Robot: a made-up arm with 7 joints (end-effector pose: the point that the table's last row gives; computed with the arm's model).
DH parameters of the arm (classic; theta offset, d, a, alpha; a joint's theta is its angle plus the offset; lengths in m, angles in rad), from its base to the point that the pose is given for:
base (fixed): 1.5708 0.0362 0 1.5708
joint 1: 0 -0.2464 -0.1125 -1.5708
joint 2: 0 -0.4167 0.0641 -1.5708
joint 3: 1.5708 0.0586 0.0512 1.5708
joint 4: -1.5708 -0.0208 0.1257 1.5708
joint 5: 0 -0.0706 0.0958 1.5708
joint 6: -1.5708 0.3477 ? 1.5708
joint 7: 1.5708 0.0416 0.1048 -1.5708
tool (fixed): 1.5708 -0.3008 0 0
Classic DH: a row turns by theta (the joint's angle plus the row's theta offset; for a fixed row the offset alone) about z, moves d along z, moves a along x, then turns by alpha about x.
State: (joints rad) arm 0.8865 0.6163 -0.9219 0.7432 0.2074 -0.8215 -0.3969
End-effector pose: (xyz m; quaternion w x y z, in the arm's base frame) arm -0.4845 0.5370 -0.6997 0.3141 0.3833 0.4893 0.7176
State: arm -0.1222 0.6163 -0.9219 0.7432 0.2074 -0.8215 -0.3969
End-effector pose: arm -0.4845 -0.3365 -0.8104 0.4603 0.1838 0.7752 0.3918
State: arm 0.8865 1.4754 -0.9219 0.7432 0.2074 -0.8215 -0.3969
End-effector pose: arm -0.3123 0.4489 -0.8076 0.2546 -0.0119 0.4444 0.8588
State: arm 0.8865 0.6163 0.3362 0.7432 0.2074 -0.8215 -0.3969
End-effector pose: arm -0.2382 0.0510 -0.7520 0.7324 0.1338 0.5716 0.3450
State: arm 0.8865 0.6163 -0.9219 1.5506 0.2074 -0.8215 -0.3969
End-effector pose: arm -0.4597 0.3173 -0.7658 0.1505 0.0530 0.6441 0.7481
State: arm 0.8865 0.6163 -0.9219 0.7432 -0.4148 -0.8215 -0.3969
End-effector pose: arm -0.5894 0.3311 -0.6477 0.3906 0.3991 0.6750 0.4822
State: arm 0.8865 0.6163 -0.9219 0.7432 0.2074 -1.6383 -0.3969
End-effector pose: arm -0.2407 0.3681 -0.6776 0.2193 0.0138 0.6230 0.7508
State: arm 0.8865 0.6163 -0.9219 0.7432 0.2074 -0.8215 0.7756
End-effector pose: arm -0.2276 0.7355 -0.8369 0.4738 0.1455 0.0106 0.8685
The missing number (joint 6, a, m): 0.0542
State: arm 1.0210 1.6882 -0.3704 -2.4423 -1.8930 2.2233 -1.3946
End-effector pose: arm -0.0849 0.4358 -0.3991 0.0610 -0.4257 0.3297 0.8405
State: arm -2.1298 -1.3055 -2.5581 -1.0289 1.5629 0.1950 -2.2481
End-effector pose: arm -0.2338 -0.3138 0.4273 0.2287 -0.0555 0.1541 0.9596
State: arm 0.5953 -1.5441 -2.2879 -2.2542 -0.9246 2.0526 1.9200
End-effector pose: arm 0.2308 -0.0260 -0.6453 0.7623 -0.2877 -0.5397 -0.2115
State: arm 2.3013 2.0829 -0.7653 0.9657 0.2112 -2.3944 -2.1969
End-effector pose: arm -0.5004 0.6357 0.3324 0.9010 0.1866 0.3490 0.1776
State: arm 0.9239 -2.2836 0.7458 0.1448 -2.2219 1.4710 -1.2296
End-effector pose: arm -0.2561 0.4289 -0.0231 0.4638 -0.7003 0.4167 -0.3476
